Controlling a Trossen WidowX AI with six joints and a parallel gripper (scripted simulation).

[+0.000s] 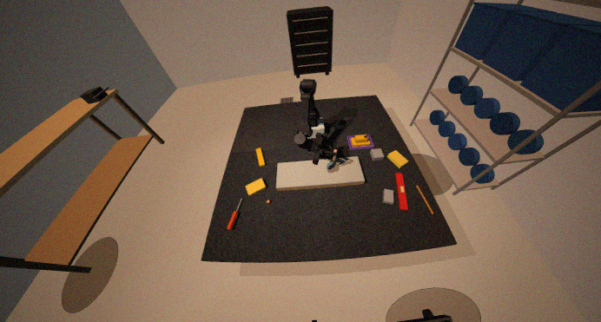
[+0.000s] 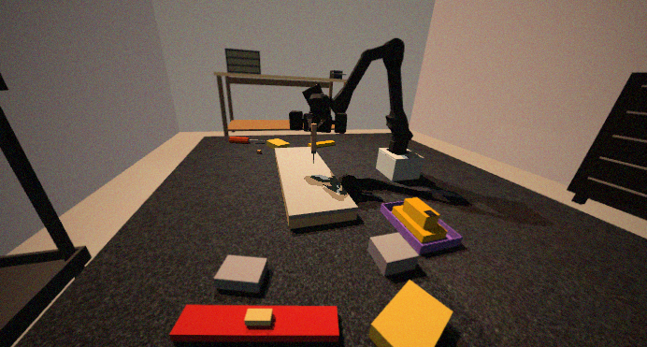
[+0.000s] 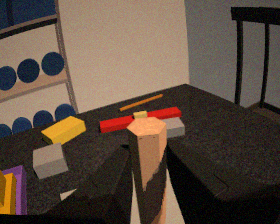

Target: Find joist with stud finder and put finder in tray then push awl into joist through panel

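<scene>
My gripper tip is 6 cm above the awl. Also, from my gripper tip: purple tray: 21 cm behind, 24 cm to the left, 19 cm below; then stud finder: 21 cm behind, 26 cm to the left, 16 cm below; then square indicator window: 21 cm behind, 27 cm to the left, 14 cm below.
</scene>
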